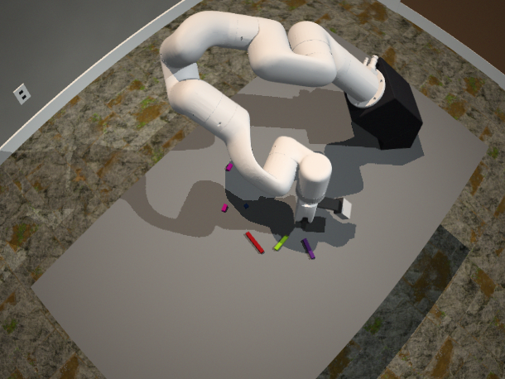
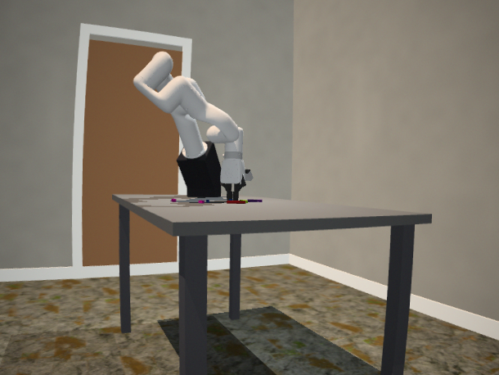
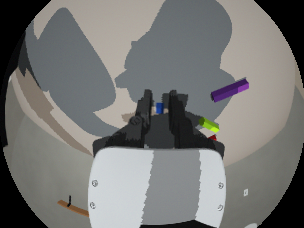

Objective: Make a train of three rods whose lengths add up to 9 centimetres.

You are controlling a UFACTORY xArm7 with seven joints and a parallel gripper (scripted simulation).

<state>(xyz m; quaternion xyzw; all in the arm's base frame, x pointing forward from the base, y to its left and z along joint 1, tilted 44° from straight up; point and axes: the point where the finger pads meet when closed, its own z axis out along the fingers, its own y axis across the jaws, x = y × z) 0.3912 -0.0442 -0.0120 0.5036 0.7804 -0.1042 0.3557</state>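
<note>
Now: the blue rod 40 mm ahead of my hand, 160 mm to the right of it and 20 mm below it. Also, from my hand: lime rod 100 mm ahead, 20 mm to the right, 20 mm below; then purple rod 80 mm ahead, 50 mm to the left, 20 mm below; then red rod 130 mm ahead, 90 mm to the right, 20 mm below.
</note>
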